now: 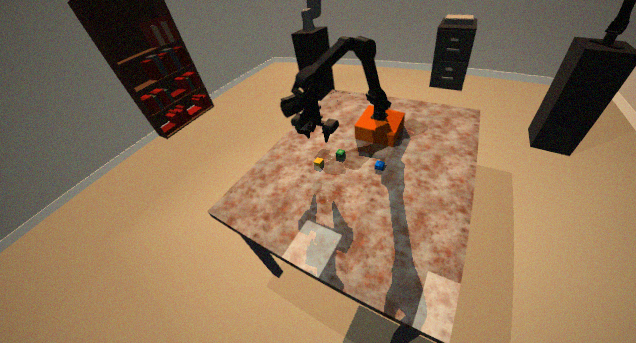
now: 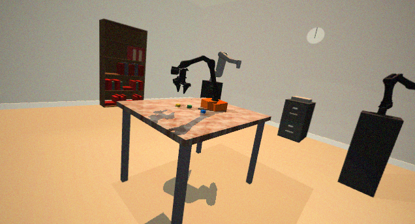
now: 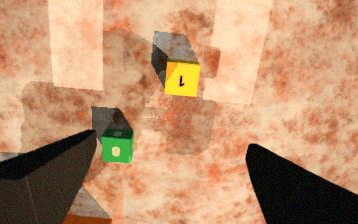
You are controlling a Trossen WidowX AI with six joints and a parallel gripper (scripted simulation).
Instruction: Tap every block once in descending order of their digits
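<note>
My gripper tip is 11 cm above the green block, 8 cm past it and 5 cm to the right of it. Also, from my gripper tip: yellow block 11 cm below, 1 cm to the right, 1 cm ahead; blue block 24 cm to the left, 11 cm below, 7 cm behind.
</note>
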